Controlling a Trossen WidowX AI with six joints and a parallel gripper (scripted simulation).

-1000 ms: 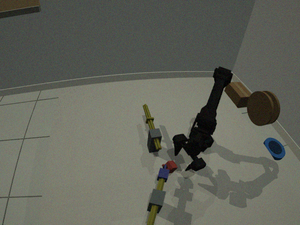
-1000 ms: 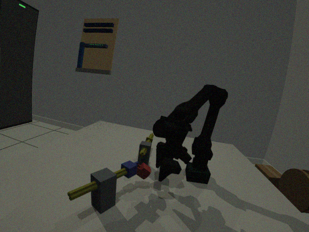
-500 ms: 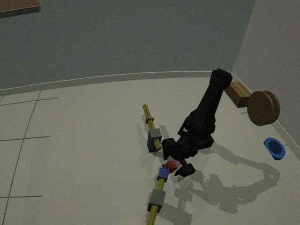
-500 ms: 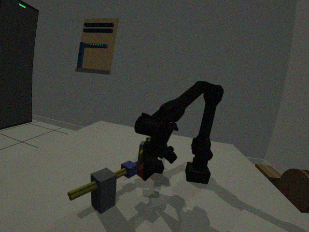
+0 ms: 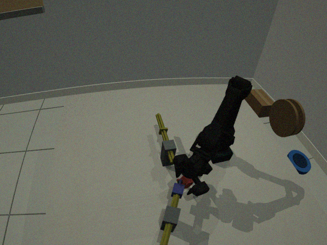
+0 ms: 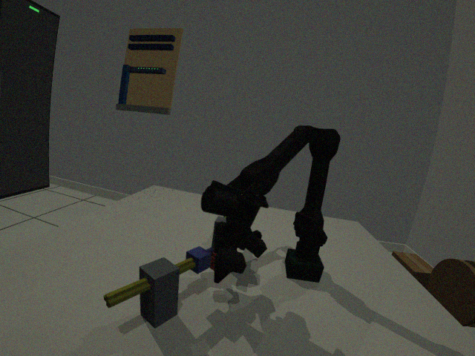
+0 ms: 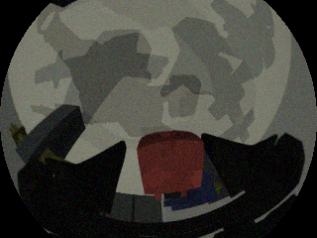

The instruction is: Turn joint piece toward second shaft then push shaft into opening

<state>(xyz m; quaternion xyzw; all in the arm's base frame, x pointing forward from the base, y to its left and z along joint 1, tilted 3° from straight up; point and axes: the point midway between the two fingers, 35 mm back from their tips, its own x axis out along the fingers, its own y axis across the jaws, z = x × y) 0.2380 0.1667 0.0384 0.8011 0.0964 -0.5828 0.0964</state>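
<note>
My gripper tip is now 1 cm past the red joint piece and 3 cm below it.
</note>
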